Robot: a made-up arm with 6 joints.
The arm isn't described. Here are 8 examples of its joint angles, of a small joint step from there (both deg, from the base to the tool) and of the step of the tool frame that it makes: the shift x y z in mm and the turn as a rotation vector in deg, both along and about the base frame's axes.
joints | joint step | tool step
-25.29 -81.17 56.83 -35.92 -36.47 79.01 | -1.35 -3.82 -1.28 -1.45 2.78 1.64 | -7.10 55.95 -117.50 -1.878 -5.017 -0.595
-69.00 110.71 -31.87 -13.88 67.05 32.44 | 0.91 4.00 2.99 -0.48 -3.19 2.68 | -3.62 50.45 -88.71 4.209 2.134 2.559
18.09 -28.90 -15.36 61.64 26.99 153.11 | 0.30 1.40 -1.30 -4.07 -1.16 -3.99 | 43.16 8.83 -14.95 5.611 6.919 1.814
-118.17 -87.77 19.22 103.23 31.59 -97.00 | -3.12 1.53 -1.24 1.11 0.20 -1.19 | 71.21 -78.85 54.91 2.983 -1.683 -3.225
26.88 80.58 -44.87 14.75 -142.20 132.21 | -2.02 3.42 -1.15 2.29 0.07 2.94 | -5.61 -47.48 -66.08 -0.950 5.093 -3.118
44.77 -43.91 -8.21 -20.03 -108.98 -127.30 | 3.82 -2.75 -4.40 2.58 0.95 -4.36 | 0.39 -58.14 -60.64 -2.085 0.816 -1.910
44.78 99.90 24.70 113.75 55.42 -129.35 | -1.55 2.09 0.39 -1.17 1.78 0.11 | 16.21 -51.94 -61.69 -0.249 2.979 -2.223
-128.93 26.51 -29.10 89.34 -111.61 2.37 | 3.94 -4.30 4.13 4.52 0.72 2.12 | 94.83 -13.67 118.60 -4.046 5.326 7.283
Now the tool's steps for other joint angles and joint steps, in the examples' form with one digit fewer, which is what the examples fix.
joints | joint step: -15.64 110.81 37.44 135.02 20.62 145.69 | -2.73 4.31 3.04 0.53 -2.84 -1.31
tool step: -73.5 -58.0 -108.8 -2.06 0.17 -4.04
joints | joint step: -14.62 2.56 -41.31 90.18 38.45 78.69 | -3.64 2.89 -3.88 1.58 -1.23 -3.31
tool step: 25.1 -43.3 -63.2 2.27 8.49 -5.25
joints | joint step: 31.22 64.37 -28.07 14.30 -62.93 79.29 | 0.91 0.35 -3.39 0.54 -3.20 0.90
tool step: -40.6 0.0 -7.4 -3.65 6.02 1.84
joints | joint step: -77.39 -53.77 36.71 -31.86 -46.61 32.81 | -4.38 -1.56 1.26 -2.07 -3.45 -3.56
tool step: 83.8 68.8 -31.9 1.54 0.07 0.06
